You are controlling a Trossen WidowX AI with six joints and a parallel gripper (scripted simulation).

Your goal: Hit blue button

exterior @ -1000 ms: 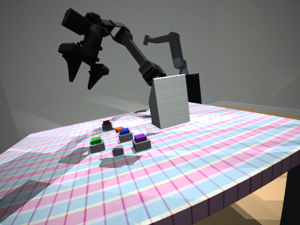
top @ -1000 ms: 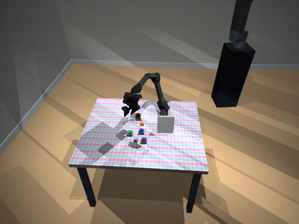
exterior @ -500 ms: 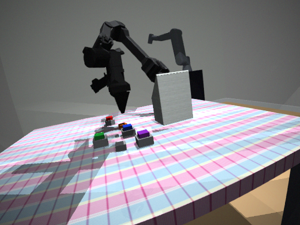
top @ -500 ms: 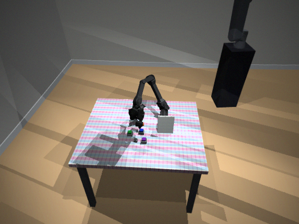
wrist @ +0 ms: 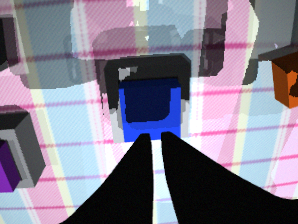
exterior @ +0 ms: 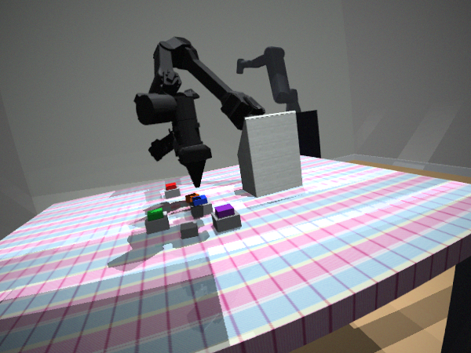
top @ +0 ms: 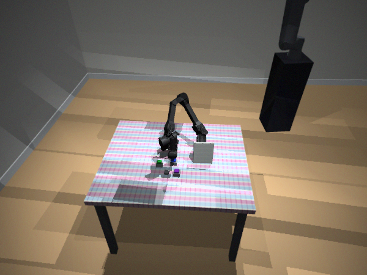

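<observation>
Right now my gripper tip is 3 cm above the blue button. From my gripper tip the other things lie so: green button (11 cm ahead, 1 cm to the left, 3 cm below); orange block (1 cm behind, 11 cm to the right, 5 cm below); purple button (2 cm behind, 11 cm to the left, 3 cm below).
</observation>
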